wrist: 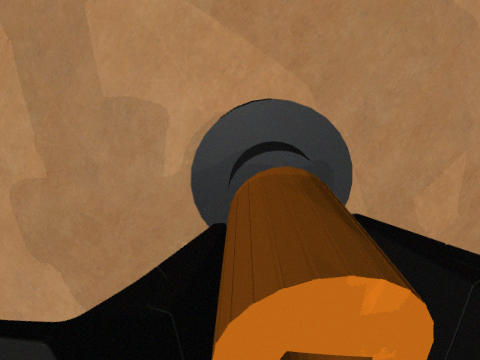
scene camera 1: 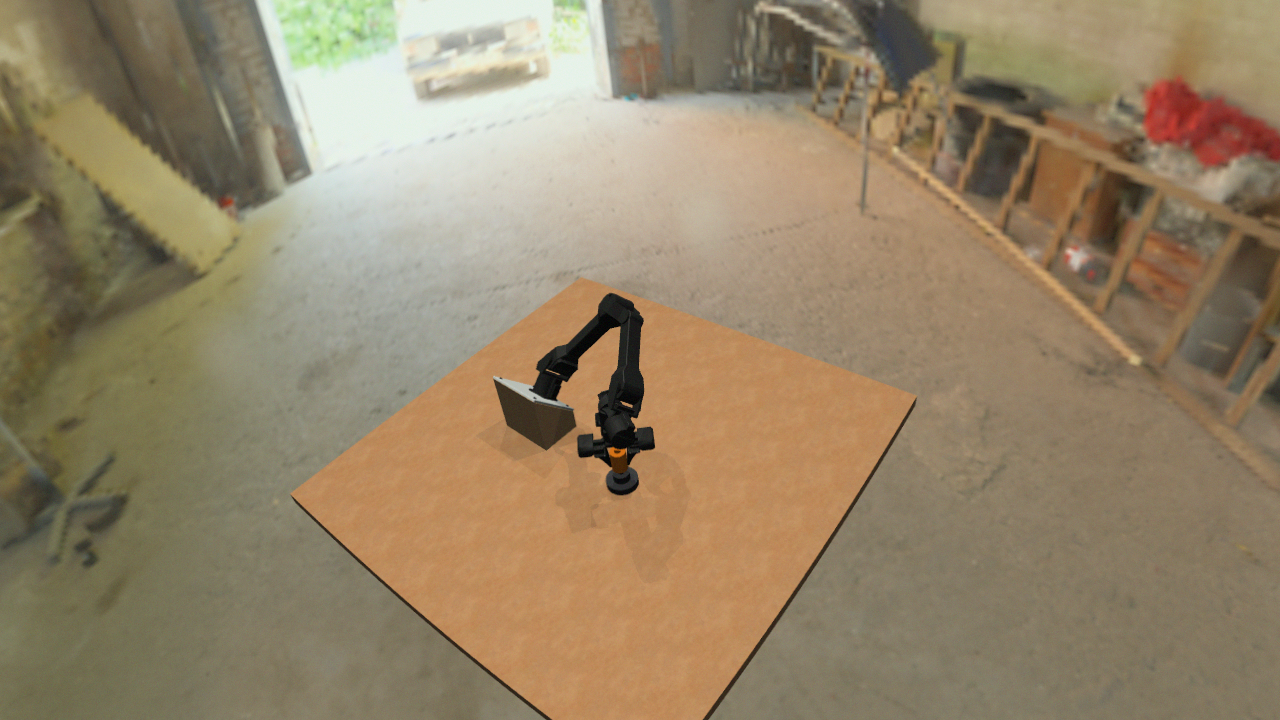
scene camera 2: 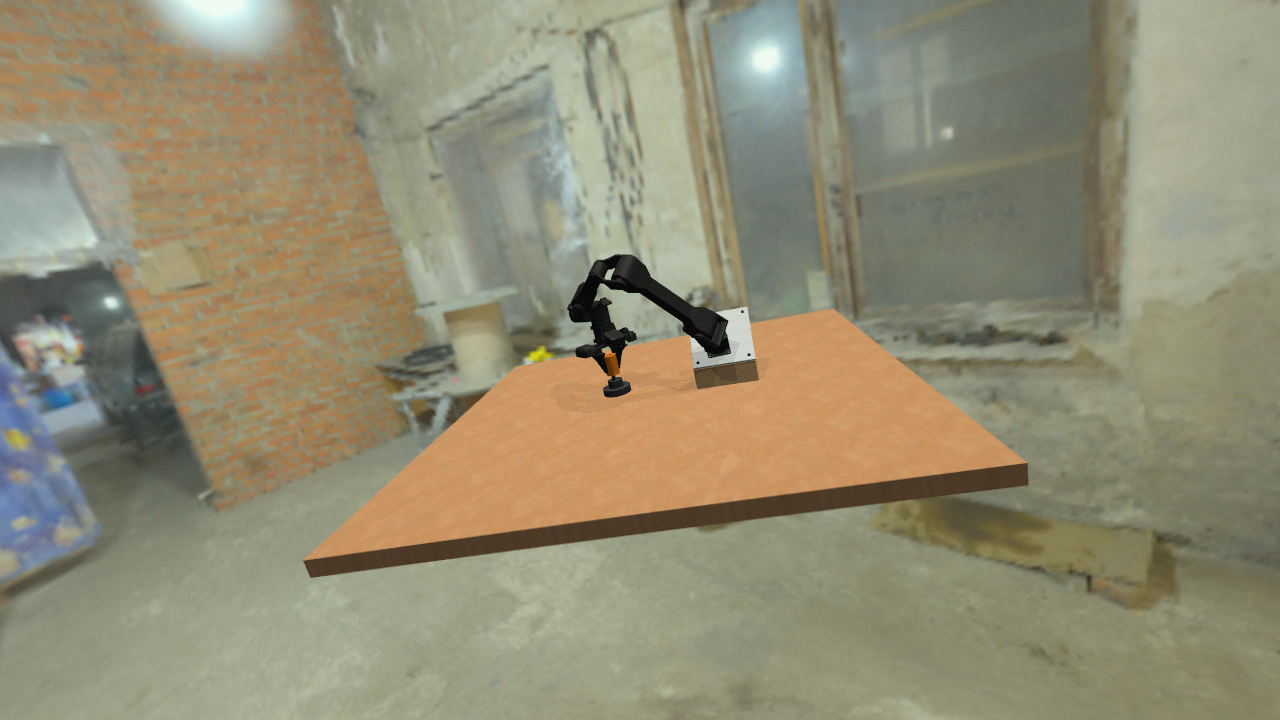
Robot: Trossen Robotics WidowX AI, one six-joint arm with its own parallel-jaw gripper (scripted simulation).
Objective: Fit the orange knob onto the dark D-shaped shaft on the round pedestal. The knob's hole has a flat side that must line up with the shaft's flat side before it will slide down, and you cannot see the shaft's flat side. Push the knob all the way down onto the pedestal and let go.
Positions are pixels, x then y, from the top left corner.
my gripper: wrist; scene camera 1; scene camera 2 612,371
same spot on my gripper: (wrist: pixel 176 303) = (scene camera 1: pixel 607 450)
